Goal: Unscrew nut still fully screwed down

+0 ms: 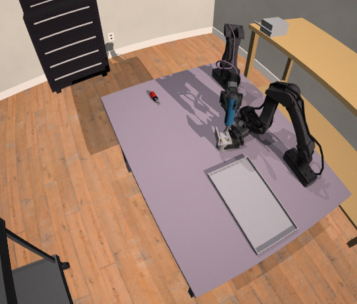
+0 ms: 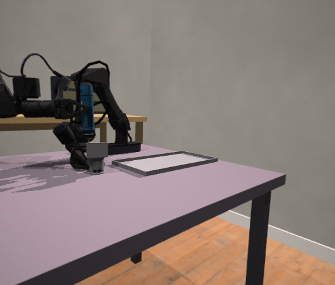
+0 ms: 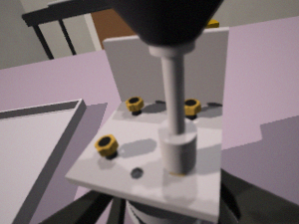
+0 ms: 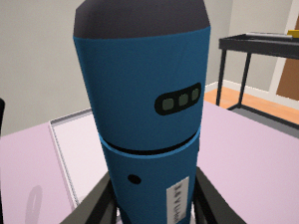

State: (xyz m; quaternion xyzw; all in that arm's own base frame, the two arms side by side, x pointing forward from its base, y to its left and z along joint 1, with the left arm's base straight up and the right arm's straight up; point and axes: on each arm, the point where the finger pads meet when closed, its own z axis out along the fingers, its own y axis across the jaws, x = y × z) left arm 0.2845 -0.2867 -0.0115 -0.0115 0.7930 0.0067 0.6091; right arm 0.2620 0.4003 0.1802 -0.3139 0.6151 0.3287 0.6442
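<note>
Right now the joint module is 1 cm above my left hand. The rest, counted from my left hand: shallow tray 3 cm ahead, 32 cm to the left, 2 cm below; then white L-shaped bracket 5 cm above; then socket 2 cm behind, 1 cm to the right, 7 cm above.
</note>
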